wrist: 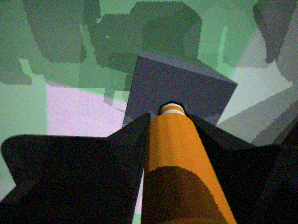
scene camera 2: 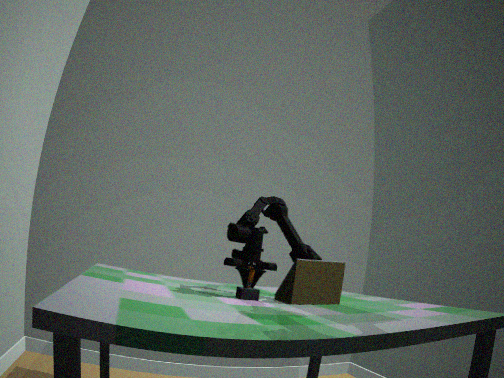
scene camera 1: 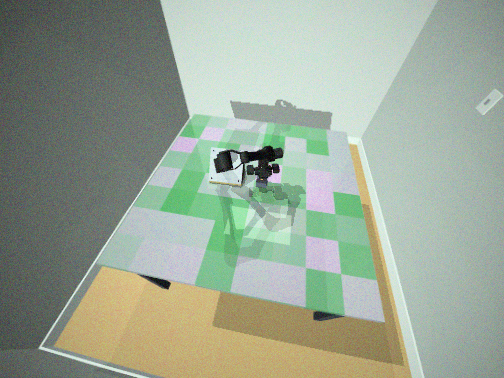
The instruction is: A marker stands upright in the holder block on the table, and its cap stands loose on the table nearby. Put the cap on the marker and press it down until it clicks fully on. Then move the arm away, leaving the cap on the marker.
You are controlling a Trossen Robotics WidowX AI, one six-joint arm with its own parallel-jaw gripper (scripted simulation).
Path:
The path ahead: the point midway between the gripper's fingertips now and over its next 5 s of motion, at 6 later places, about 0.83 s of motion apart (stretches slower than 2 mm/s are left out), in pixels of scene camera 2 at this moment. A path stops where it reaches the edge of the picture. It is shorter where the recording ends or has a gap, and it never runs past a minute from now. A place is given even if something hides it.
The gripper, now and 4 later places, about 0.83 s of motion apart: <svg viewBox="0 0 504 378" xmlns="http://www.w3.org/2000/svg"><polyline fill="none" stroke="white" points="248,288 248,268 250,262 249,270 251,246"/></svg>

